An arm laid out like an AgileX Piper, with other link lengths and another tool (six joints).
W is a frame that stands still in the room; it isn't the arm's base.
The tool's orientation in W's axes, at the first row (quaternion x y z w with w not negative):
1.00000, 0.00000, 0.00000, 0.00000
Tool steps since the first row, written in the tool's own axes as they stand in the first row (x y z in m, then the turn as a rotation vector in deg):
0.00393, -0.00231, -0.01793, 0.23, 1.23, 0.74
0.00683, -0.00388, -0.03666, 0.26, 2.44, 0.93
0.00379, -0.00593, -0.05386, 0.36, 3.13, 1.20
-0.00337, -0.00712, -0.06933, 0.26, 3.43, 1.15
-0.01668, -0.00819, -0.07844, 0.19, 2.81, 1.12
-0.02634, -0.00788, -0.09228, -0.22, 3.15, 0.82
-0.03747, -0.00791, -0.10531, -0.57, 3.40, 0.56
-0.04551, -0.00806, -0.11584, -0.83, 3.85, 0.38
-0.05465, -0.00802, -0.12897, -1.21, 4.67, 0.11
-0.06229, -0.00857, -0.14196, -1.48, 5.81, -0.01
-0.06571, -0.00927, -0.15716, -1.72, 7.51, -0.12
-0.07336, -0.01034, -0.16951, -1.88, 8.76, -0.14
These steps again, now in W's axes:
0.00393, 0.00231, 0.01793, 0.23, -1.23, -0.74
0.00683, 0.00388, 0.03666, 0.26, -2.44, -0.93
0.00379, 0.00593, 0.05386, 0.36, -3.13, -1.20
-0.00337, 0.00712, 0.06933, 0.26, -3.43, -1.15
-0.01668, 0.00819, 0.07844, 0.19, -2.81, -1.12
-0.02634, 0.00788, 0.09228, -0.22, -3.15, -0.82
-0.03747, 0.00791, 0.10531, -0.57, -3.40, -0.56
-0.04551, 0.00806, 0.11584, -0.83, -3.85, -0.38
-0.05465, 0.00802, 0.12897, -1.21, -4.67, -0.11
-0.06229, 0.00857, 0.14196, -1.48, -5.81, 0.01
-0.06571, 0.00927, 0.15716, -1.72, -7.51, 0.12
-0.07336, 0.01034, 0.16951, -1.88, -8.76, 0.14

